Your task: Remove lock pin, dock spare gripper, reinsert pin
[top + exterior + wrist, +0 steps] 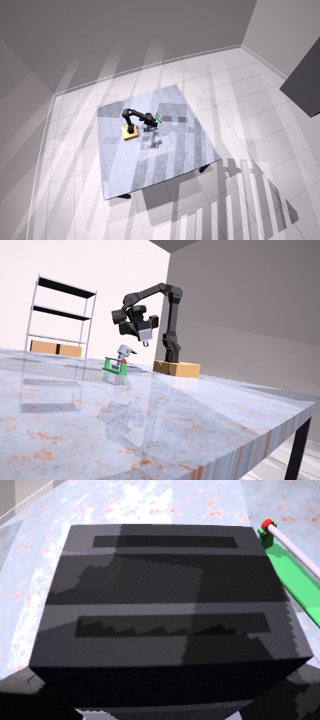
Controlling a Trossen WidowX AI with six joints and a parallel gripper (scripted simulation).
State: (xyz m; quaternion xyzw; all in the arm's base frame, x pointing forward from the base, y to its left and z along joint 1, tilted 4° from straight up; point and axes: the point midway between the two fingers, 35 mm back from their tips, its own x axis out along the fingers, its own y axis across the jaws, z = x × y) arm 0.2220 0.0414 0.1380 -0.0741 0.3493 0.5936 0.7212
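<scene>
Now: the green mount 15 cm ahead of my gripper tip, 14 cm below it and 6 cm to the left of it. From my gripper tip the other things lie so: spare gripper (1 cm to the right); socket (11 cm below, 5 cm to the right, 5 cm ahead).
</scene>
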